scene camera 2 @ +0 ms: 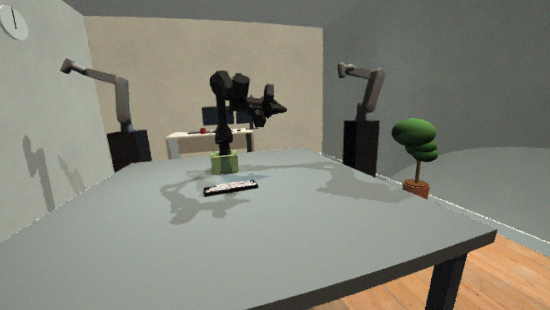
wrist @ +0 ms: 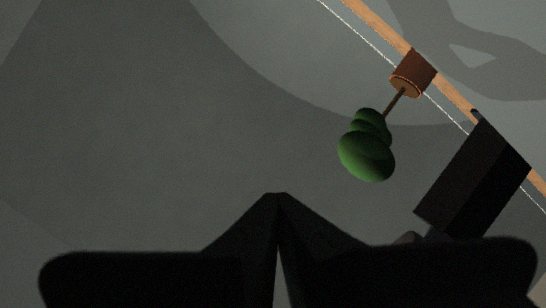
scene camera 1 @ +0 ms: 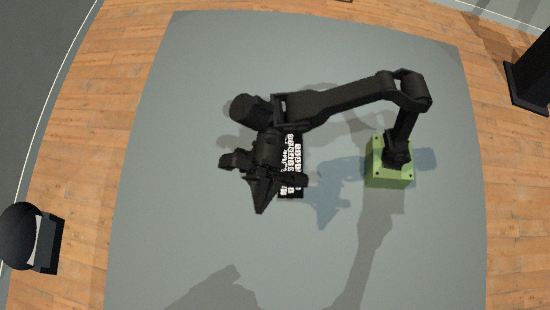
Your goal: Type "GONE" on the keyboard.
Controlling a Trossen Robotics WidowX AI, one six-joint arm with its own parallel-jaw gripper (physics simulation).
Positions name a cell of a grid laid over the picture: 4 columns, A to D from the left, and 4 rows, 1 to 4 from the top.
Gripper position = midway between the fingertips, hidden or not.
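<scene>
My gripper (scene camera 1: B3), (scene camera 2: C2), (wrist: C3).
</scene>
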